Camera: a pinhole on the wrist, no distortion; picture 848 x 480 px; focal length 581.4 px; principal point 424.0 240.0 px. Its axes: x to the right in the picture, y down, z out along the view. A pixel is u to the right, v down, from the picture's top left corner.
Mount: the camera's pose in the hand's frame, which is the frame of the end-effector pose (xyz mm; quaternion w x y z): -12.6 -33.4 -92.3 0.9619 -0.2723 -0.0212 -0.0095
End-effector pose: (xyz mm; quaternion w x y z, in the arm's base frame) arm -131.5 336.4 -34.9 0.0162 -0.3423 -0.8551 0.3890
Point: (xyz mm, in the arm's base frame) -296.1 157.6 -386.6
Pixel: 593.5 19.4
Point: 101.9 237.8 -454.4
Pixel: 305.8 392.8
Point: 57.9 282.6 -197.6
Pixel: 178.8 431.6
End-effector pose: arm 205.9 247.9 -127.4 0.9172 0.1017 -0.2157 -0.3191
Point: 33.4 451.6 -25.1
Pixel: 39.9 187.0
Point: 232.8 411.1 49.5
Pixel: 417.2 382.1
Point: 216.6 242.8 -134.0
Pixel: 590.4 145.6
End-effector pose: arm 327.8 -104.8 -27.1 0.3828 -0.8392 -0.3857 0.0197
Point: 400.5 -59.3 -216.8
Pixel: 530.1 316.4
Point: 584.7 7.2 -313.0
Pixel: 712.0 449.1
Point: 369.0 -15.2 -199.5
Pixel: 558.3 206.1
